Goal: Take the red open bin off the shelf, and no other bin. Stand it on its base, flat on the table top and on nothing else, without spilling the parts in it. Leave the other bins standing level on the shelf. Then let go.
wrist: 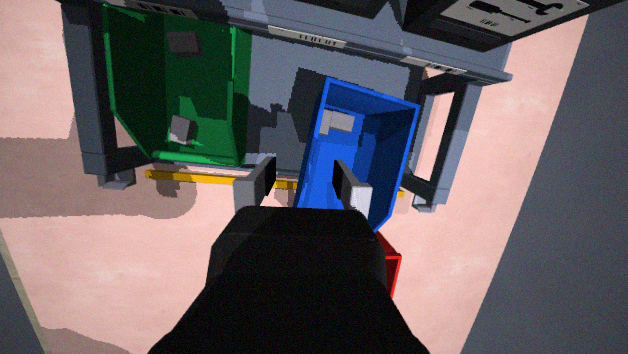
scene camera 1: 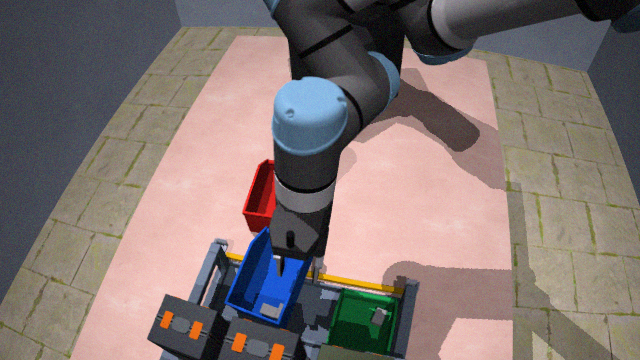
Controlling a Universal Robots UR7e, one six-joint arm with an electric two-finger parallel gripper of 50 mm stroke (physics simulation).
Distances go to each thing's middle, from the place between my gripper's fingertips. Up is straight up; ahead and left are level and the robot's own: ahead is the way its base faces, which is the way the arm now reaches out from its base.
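Labels:
The green bin (scene camera 1: 351, 324) is 13 cm to the left of my hand, 5 cm ahead of it and 7 cm below it. I see the blue bin (scene camera 1: 256, 282) 6 cm to the right of my hand and 6 cm below it, whereas the yellow bar (wrist: 153, 174) is 11 cm below my hand, 5 cm behind it and 1 cm to the left of it. As for the red open bin (scene camera 1: 260, 203), it is 7 cm below my hand, 12 cm to the right of it and 19 cm behind it.

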